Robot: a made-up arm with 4 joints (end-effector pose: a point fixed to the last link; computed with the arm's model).
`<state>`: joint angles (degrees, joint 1 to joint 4).
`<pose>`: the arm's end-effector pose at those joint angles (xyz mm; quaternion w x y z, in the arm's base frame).
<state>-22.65 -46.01 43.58 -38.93</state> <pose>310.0 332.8 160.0 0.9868 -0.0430 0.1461 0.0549</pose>
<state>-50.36 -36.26 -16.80 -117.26</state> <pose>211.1 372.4 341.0 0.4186 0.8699 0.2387 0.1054</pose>
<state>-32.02 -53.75 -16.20 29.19</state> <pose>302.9 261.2 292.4 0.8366 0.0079 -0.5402 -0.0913</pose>
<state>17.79 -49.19 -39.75 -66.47</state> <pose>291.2 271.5 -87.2 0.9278 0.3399 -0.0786 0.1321</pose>
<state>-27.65 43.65 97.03 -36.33</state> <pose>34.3 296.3 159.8 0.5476 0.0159 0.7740 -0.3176</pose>
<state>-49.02 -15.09 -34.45 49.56</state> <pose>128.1 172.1 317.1 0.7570 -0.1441 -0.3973 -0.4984</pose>
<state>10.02 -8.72 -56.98 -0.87</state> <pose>137.4 172.9 25.9 0.7308 -0.0599 -0.6159 -0.2881</pose>
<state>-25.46 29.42 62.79 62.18</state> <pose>214.5 240.6 197.7 0.8173 -0.5295 0.1956 0.1158</pose>
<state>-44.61 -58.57 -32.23 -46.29</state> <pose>322.7 346.6 292.6 0.7170 0.6606 -0.2094 0.0760</pose>
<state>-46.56 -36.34 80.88 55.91</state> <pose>374.8 370.5 373.9 0.7475 -0.4436 -0.2417 0.4312</pose>
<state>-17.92 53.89 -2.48 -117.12</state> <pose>89.2 407.9 116.7 0.3832 0.6767 -0.0586 -0.6259</pose>
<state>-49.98 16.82 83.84 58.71</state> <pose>269.8 256.8 261.6 0.8773 -0.3080 0.1439 0.3388</pose>
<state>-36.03 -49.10 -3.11 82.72</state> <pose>244.2 272.5 386.1 0.6238 -0.3944 -0.6640 -0.1197</pose>
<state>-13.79 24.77 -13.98 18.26</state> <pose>45.6 244.7 181.9 0.7595 -0.3513 -0.2033 -0.5083</pose>
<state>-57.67 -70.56 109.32 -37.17</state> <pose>352.8 338.4 417.1 0.8882 -0.3018 0.1950 0.2862</pose>
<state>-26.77 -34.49 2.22 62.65</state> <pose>251.9 272.2 317.2 0.7408 -0.4207 -0.5185 -0.0727</pose>
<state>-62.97 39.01 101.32 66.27</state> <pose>196.6 264.8 269.2 0.8524 -0.0899 0.2357 0.4580</pose>
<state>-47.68 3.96 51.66 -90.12</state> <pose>127.2 330.9 268.2 0.5763 0.4623 0.5737 -0.3536</pose>
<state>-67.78 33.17 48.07 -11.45</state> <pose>78.6 183.9 326.3 0.8146 0.1921 0.4973 -0.2285</pose>
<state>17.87 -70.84 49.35 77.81</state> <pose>305.7 484.3 -26.4 0.2273 -0.6235 -0.4530 0.5953</pose>
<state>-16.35 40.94 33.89 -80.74</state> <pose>49.4 357.7 91.9 0.5587 0.3623 0.2798 -0.6916</pose>
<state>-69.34 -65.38 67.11 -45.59</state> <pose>335.2 266.5 451.3 0.9462 0.1731 0.1218 0.2446</pose>
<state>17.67 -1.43 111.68 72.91</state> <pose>318.2 225.7 -123.0 0.3963 -0.6686 0.3395 0.5298</pose>
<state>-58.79 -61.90 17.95 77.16</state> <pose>290.2 216.1 530.8 0.6657 -0.2505 -0.7006 -0.0573</pose>
